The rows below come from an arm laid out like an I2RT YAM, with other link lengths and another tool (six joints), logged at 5 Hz.
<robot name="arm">
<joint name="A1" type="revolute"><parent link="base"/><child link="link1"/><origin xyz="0.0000 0.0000 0.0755"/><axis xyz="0 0 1"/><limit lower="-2.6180" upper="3.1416"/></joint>
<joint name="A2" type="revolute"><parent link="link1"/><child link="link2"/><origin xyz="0.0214 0.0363 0.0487"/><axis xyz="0 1 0"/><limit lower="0.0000" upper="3.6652"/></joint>
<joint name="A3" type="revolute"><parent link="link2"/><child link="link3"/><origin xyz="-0.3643 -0.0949 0.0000"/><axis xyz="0 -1 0"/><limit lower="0.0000" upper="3.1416"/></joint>
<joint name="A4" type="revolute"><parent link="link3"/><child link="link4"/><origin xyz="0.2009 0.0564 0.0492"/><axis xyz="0 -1 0"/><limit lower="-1.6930" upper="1.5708"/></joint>
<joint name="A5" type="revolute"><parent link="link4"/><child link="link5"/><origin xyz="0.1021 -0.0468 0.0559"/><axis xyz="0 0 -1"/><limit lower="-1.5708" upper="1.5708"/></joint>
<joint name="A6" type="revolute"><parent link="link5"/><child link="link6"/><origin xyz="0.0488 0.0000 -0.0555"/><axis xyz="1 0 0"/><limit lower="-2.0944" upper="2.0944"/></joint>
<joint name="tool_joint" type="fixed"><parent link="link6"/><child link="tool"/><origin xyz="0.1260 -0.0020 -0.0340" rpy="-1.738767 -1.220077 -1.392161"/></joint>
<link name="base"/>
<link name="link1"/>
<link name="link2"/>
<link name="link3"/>
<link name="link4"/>
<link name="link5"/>
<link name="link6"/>
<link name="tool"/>
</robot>
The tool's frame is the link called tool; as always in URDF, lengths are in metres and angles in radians.
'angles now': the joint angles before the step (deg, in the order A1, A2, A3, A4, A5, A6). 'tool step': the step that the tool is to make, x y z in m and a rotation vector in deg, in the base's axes. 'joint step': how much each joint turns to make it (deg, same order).
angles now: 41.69, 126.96, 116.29, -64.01, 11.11, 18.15
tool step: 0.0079, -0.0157, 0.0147, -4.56, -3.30, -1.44
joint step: 0.05, -0.01, 3.25, -3.83, 5.79, -0.02
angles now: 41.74, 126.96, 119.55, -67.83, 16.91, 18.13
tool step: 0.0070, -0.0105, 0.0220, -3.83, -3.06, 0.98
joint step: 0.23, 0.00, 4.94, -4.52, 4.53, -2.11
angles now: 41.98, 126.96, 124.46, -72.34, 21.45, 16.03
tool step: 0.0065, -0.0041, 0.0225, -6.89, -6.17, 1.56
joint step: 2.27, 0.00, 3.08, -2.41, 9.10, -1.99
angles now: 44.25, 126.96, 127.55, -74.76, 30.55, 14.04
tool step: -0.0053, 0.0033, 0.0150, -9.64, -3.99, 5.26
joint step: 3.74, 0.01, 0.03, -1.43, 8.83, -4.84
